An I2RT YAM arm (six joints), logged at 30 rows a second.
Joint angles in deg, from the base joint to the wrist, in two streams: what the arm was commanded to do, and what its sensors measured. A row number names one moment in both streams.
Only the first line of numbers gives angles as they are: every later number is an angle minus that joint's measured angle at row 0.
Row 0, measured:
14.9 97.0 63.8 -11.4 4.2 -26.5
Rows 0 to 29, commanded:
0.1 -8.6 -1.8 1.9 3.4 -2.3
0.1 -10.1 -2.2 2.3 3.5 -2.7
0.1 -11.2 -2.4 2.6 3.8 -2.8
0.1 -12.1 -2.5 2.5 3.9 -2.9
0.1 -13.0 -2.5 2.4 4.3 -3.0
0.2 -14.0 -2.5 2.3 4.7 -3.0
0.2 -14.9 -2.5 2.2 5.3 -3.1
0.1 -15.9 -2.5 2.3 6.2 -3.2
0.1 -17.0 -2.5 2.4 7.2 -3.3
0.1 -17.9 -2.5 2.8 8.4 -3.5
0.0 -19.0 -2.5 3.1 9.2 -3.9
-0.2 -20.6 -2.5 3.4 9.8 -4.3
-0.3 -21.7 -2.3 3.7 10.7 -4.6
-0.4 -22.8 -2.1 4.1 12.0 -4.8
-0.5 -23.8 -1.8 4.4 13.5 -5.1
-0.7 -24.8 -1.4 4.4 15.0 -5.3
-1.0 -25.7 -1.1 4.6 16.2 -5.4
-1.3 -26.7 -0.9 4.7 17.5 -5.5
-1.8 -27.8 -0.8 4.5 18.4 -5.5
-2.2 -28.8 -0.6 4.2 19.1 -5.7
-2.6 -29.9 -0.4 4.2 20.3 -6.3
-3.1 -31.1 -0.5 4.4 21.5 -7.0
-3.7 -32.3 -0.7 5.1 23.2 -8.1
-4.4 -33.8 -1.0 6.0 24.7 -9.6
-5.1 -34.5 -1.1 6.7 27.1 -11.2
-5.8 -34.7 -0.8 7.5 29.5 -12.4
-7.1 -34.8 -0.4 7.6 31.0 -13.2
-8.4 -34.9 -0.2 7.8 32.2 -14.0
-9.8 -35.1 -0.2 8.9 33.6 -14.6
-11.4 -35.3 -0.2 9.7 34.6 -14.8
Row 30, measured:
-7.0 -34.0 -2.0 6.1 25.4 -10.8
